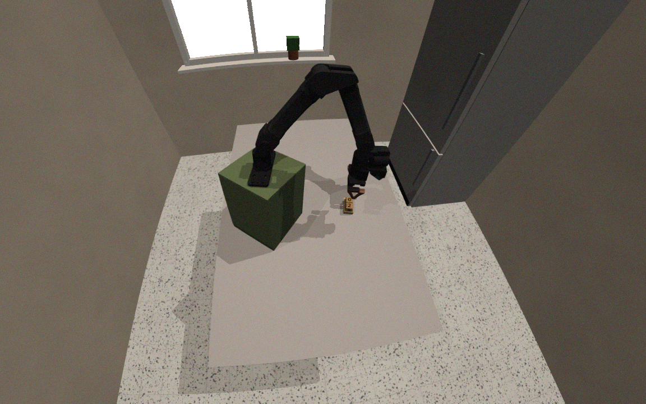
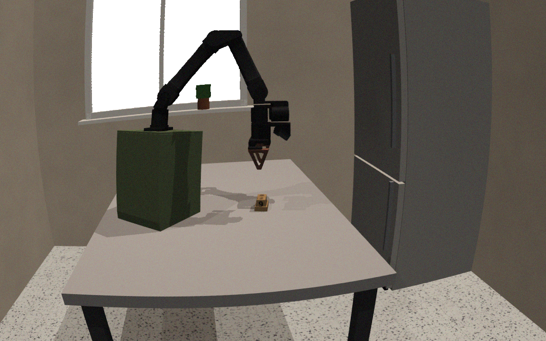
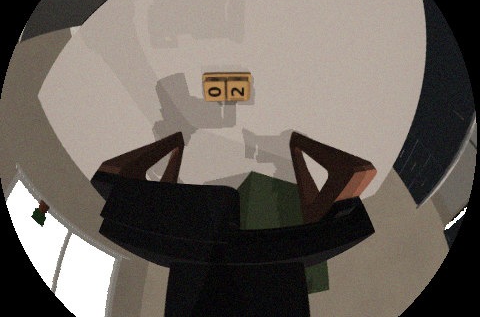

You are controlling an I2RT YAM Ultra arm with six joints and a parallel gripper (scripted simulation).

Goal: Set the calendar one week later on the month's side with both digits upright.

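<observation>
Now: hand 20 mm to the right of the wooden tray and 160 mm above it.
</observation>
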